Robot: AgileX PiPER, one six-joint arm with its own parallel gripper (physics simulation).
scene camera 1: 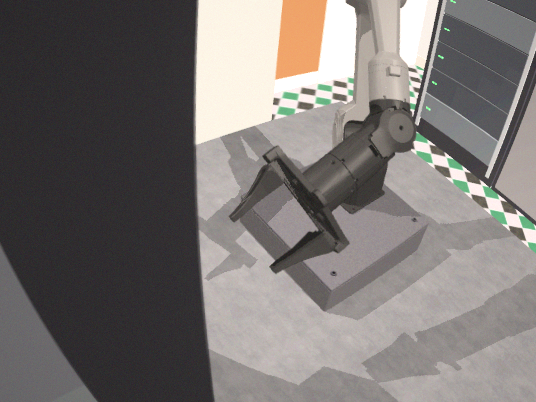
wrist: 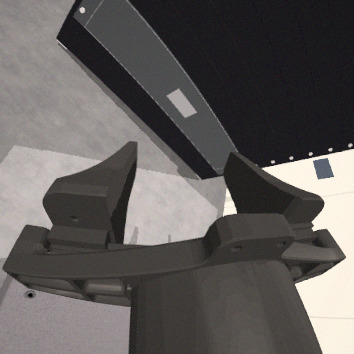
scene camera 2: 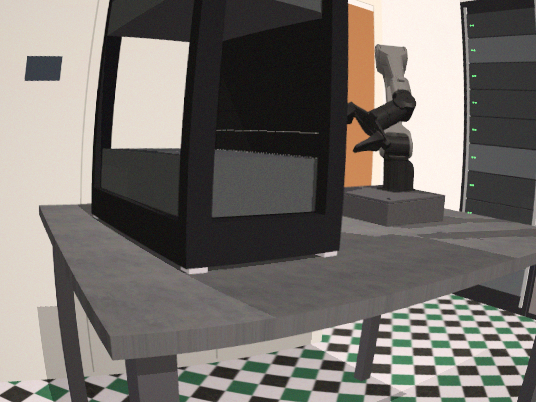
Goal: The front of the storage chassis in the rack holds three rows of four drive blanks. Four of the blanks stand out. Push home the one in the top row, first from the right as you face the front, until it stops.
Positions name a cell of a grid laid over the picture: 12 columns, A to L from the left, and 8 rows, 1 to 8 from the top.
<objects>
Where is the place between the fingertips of the gripper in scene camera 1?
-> At F5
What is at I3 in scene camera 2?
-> The gripper.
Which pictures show the rack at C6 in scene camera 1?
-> Scene camera 1, the wrist view and scene camera 2: all of them.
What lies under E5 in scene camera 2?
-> A rack.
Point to a rack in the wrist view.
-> At J2
</objects>
